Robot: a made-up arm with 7 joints.
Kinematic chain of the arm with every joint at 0, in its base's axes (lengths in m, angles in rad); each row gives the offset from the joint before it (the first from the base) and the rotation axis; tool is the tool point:
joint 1: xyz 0 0 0 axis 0 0.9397 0.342
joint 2: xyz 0 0 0 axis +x
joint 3: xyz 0 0 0 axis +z
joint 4: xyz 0.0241 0 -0.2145 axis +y
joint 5: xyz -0.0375 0 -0.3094 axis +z
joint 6: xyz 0 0 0 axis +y
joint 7: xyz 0 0 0 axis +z
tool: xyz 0 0 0
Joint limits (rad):
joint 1: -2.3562..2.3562
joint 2: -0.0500..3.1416
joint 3: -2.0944..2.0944
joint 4: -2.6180..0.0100
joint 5: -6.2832..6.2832
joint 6: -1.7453..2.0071
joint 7: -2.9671..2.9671
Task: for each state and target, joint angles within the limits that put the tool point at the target. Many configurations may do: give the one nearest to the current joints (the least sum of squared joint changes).
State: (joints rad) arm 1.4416 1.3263 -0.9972 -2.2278 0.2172 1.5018 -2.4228
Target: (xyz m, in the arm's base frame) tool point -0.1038 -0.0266 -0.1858
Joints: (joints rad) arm 1.3758 1.5514 -0.8340 -2.6162 0.2172 1.5018 -2.4228
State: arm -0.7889 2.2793 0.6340 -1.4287 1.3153 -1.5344 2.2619
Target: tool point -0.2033 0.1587 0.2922
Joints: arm -1.2078 1.7449 1.1605 -1.7425 1.3153 -1.5344 2.2619
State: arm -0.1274 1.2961 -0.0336 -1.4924 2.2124 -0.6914 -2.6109
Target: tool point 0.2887 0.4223 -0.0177
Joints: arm -0.4033 1.3361 -0.0136 -0.7294 2.2124 -0.6914 -2.6109
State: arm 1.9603 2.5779 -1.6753 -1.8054 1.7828 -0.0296 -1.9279
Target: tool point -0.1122 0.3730 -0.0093
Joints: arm 1.7639 2.6650 -1.0893 -1.7432 1.7828 -0.0296 -1.9279
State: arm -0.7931 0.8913 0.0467 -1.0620 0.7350 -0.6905 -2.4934
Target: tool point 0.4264 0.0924 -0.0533
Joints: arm -0.5481 0.7399 -0.1476 -1.4268 0.7350 -0.6905 -2.4934
